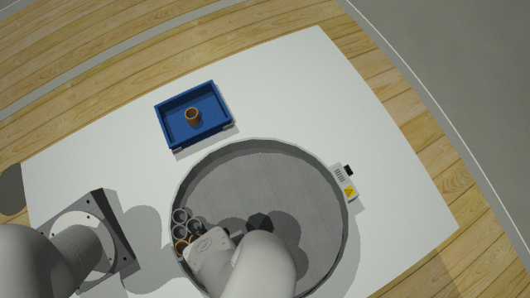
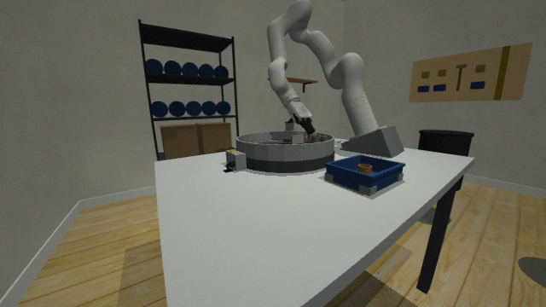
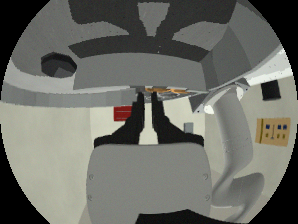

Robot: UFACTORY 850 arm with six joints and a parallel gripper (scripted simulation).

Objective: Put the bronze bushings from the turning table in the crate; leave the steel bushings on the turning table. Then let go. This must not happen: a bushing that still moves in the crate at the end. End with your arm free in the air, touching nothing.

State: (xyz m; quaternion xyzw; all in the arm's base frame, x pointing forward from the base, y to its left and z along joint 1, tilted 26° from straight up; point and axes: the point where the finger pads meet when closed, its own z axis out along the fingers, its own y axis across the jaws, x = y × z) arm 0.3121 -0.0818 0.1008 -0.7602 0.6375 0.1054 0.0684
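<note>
My hand is 340 mm to the right of the blue crate, 110 mm short of it and 100 mm above it. Also, from my hand: grey turning table (130 mm ahead, 70 mm below, 30 mm to the right).
</note>
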